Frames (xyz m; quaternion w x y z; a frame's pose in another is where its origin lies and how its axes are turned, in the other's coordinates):
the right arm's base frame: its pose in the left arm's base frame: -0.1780 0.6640 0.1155 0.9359 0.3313 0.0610 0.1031
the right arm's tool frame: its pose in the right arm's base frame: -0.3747 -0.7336 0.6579 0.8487 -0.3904 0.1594 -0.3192
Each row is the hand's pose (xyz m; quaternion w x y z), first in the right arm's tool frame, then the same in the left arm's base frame.
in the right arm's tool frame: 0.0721 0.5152 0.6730 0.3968 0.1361 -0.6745 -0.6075
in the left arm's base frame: 0.2090 0.1833 0.5470 0.4900 -0.1715 -0.6242 -0.5839
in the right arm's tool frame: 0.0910 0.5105 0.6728 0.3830 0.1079 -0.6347 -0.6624
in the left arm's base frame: 0.2235 0.1729 0.5393 0.4555 -0.2058 -0.5930 -0.6313
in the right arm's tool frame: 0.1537 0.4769 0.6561 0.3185 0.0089 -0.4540 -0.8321
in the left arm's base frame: 0.2596 0.1189 0.5059 0.3116 -0.3127 -0.4461 -0.7786
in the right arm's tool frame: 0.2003 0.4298 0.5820 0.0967 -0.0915 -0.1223 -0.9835
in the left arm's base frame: 0.2492 0.0484 0.4365 0.0192 0.3768 0.1958 0.9052
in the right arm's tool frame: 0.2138 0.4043 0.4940 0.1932 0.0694 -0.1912 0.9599
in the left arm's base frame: 0.2081 0.0066 0.3648 0.3714 0.2725 -0.0236 0.8873
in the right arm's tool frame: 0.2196 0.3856 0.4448 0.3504 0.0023 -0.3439 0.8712
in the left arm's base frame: 0.1829 -0.0204 0.3269 0.5409 0.1459 -0.1279 0.8184
